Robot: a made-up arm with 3 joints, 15 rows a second.
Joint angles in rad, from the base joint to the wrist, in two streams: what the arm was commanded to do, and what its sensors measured. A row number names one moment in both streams.
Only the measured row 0 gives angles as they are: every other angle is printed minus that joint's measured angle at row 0.
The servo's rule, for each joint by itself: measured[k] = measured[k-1] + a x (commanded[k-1-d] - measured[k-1]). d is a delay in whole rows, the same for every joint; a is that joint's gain. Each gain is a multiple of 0.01, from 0.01 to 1. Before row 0 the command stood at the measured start. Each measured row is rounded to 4 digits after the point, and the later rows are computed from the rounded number. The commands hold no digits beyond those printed.
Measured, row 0:
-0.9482, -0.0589, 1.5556
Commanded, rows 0 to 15:
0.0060, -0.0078, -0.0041
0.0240, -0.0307, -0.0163
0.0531, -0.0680, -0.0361
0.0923, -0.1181, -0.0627
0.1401, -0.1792, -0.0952
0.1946, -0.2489, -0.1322
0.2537, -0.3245, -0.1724
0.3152, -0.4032, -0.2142
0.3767, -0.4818, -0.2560
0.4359, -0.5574, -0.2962
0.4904, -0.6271, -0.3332
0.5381, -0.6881, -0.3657
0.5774, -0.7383, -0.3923
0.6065, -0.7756, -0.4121
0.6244, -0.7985, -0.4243
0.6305, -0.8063, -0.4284
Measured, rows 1 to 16:
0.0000, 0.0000, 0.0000
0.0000, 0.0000, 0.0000
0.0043, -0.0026, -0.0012
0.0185, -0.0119, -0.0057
0.0434, -0.0304, -0.0148
0.0786, -0.0593, -0.0292
0.1229, -0.0989, -0.0490
0.1745, -0.1484, -0.0740
0.2315, -0.2065, -0.1035
0.2918, -0.2714, -0.1367
0.3529, -0.3408, -0.1725
0.4127, -0.4123, -0.2096
0.4686, -0.4832, -0.2467
0.5186, -0.5508, -0.2824
0.5609, -0.6127, -0.3154
0.5937, -0.6665, -0.3444
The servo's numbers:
d 2
a 0.72 0.33 0.30

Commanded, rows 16 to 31:
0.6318, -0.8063, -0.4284
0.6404, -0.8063, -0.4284
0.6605, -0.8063, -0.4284
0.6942, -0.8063, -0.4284
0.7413, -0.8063, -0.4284
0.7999, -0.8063, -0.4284
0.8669, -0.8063, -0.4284
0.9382, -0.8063, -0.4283
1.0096, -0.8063, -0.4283
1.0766, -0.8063, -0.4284
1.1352, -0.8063, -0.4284
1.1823, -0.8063, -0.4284
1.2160, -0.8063, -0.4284
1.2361, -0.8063, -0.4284
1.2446, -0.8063, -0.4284
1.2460, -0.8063, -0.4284
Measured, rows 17 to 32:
0.6158, -0.7101, -0.3684
0.6264, -0.7418, -0.3864
0.6303, -0.7631, -0.3990
0.6376, -0.7774, -0.4078
0.6541, -0.7869, -0.4140
0.6830, -0.7933, -0.4183
0.7250, -0.7976, -0.4213
0.7789, -0.8005, -0.4234
0.8423, -0.8024, -0.4249
0.9113, -0.8037, -0.4259
0.9821, -0.8046, -0.4266
1.0501, -0.8052, -0.4271
1.1114, -0.8056, -0.4275
1.1624, -0.8058, -0.4278
1.2010, -0.8060, -0.4280
1.2263, -0.8061, -0.4281

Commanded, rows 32 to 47:
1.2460, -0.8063, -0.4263
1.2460, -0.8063, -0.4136
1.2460, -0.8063, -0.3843
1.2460, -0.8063, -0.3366
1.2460, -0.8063, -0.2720
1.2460, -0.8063, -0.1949
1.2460, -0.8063, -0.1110
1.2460, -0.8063, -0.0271
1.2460, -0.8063, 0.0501
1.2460, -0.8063, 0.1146
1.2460, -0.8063, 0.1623
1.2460, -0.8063, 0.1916
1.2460, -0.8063, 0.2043
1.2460, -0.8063, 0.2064
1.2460, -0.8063, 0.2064
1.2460, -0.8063, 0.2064
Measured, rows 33 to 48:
1.2395, -0.8062, -0.4282
1.2442, -0.8062, -0.4283
1.2455, -0.8062, -0.4277
1.2459, -0.8062, -0.4235
1.2460, -0.8062, -0.4117
1.2460, -0.8062, -0.3892
1.2460, -0.8062, -0.3540
1.2460, -0.8062, -0.3063
1.2460, -0.8062, -0.2477
1.2460, -0.8062, -0.1815
1.2460, -0.8062, -0.1120
1.2460, -0.8062, -0.0440
1.2460, -0.8062, 0.0179
1.2460, -0.8062, 0.0700
1.2460, -0.8062, 0.1103
1.2460, -0.8062, 0.1391

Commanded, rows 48 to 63:
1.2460, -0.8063, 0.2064
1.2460, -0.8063, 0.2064
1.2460, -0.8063, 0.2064
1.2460, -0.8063, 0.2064
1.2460, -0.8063, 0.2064
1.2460, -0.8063, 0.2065
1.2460, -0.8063, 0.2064
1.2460, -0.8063, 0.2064
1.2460, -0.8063, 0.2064
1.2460, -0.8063, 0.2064
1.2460, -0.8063, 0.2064
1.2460, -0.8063, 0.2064
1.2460, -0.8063, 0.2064
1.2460, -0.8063, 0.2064
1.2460, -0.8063, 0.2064
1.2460, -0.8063, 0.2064
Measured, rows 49 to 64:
1.2460, -0.8062, 0.1593
1.2460, -0.8062, 0.1734
1.2460, -0.8062, 0.1833
1.2460, -0.8062, 0.1902
1.2460, -0.8062, 0.1951
1.2460, -0.8062, 0.1985
1.2460, -0.8062, 0.2009
1.2460, -0.8062, 0.2026
1.2460, -0.8062, 0.2037
1.2460, -0.8062, 0.2045
1.2460, -0.8062, 0.2051
1.2460, -0.8062, 0.2055
1.2460, -0.8062, 0.2058
1.2460, -0.8062, 0.2060
1.2460, -0.8062, 0.2061
1.2460, -0.8062, 0.2062

